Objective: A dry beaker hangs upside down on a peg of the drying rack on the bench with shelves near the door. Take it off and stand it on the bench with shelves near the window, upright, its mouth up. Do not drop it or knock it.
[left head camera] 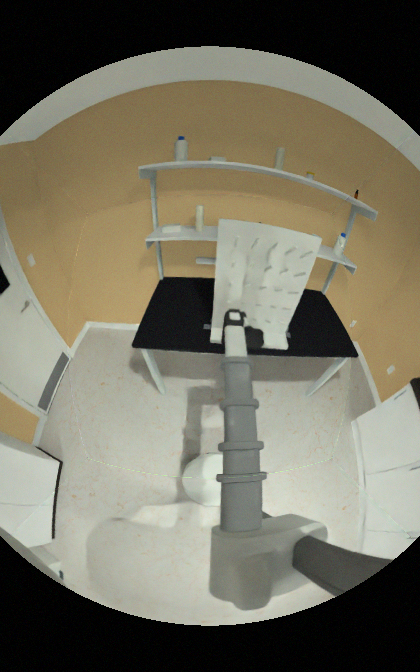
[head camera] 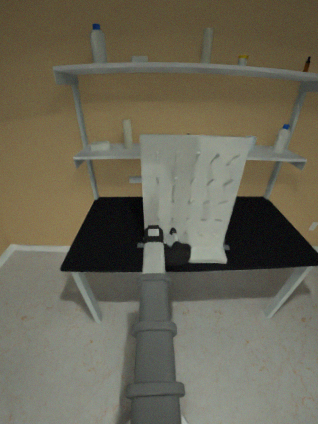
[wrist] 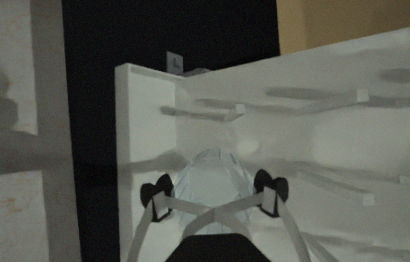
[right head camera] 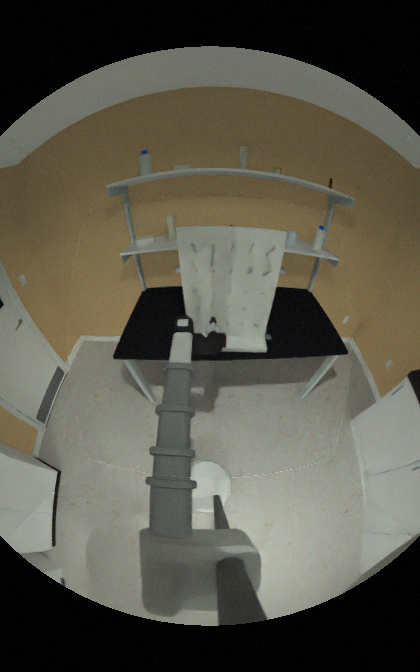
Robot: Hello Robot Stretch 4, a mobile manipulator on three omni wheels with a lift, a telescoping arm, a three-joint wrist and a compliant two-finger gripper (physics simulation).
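The drying rack is a tall white board with pegs on the black bench top. The clear glass beaker is between the two finger pads in the wrist view, in front of the low part of the rack. My gripper is shut on the beaker, a pad against each side. Which way the mouth faces, and whether it still touches a peg, I cannot tell. The window bench does not show.
Pegs stick out beside the right finger in the wrist view. Shelves above the bench hold a blue-capped bottle and other containers. A door is at the left; cabinets stand at both sides.
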